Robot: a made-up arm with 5 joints.
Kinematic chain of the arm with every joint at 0, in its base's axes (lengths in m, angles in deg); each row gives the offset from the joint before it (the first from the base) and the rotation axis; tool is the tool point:
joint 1: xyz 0 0 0.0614 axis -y
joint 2: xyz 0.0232 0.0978 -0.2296 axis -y
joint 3: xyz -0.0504 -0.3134 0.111 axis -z
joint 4: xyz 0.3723 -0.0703 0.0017 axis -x
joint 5: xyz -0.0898 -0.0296 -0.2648 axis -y
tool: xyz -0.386 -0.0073 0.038
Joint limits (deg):
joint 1: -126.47..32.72
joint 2: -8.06..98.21
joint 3: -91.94..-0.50
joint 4: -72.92..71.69
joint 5: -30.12..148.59
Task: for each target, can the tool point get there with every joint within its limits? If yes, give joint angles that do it. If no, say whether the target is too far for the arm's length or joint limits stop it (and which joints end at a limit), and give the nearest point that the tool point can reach.
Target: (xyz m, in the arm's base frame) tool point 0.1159 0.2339 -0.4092
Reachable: yes | joints -48.79 73.95 -23.91 -42.66 103.71
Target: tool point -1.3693 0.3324 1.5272
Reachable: no: too far | nearest point -0.5969 0.1280 0.6379 | short by 1.195 m
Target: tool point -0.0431 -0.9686 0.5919
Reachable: no: joint limits stop it (at a limit: joint 1, joint 4) | nearest point 0.0071 -0.7790 0.4006 | short by 0.274 m
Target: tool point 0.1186 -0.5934 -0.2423
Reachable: yes | joints 19.26 21.87 -15.17 50.24 18.85
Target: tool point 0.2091 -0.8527 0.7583
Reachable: no: joint limits stop it (at a limit: joint 1, joint 4) | nearest point 0.1899 -0.6757 0.5005 | short by 0.313 m
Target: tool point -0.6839 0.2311 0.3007
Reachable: yes | joints -111.55 7.80 -82.13 -16.72 119.73
